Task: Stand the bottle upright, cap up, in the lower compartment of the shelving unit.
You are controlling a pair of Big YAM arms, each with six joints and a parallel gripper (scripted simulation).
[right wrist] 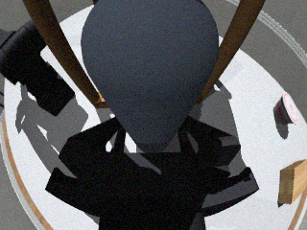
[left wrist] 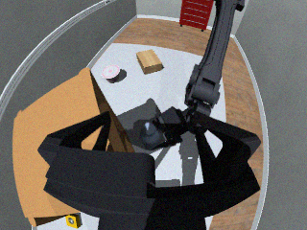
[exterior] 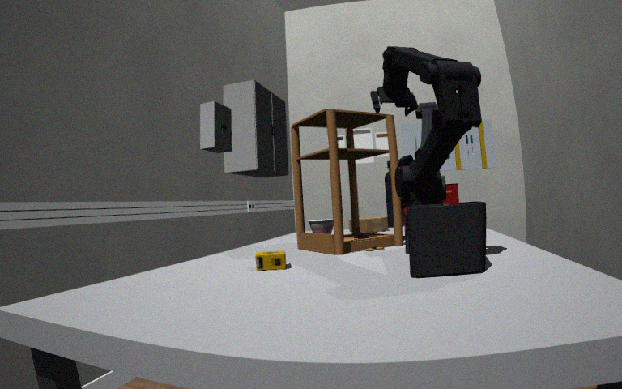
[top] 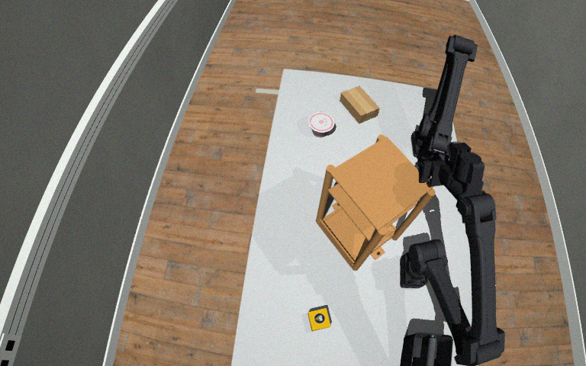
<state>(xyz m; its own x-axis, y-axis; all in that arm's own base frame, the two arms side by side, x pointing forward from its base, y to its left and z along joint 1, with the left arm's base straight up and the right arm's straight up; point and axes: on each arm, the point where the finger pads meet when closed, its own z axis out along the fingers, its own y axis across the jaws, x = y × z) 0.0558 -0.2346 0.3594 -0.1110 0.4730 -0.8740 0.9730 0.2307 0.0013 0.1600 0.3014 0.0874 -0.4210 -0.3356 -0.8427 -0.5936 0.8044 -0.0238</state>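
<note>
My right gripper is now 120 mm short of the wooden shelving unit, 140 mm to the right of it and 80 mm below it. Also, from my right hand: yellow box-shaped object (190 mm ahead, 510 mm to the left, 100 mm below); wooden block (210 mm ahead, 470 mm to the right, 80 mm below); white-and-pink lidded bowl (360 mm ahead, 280 mm to the right, 70 mm below).
</note>
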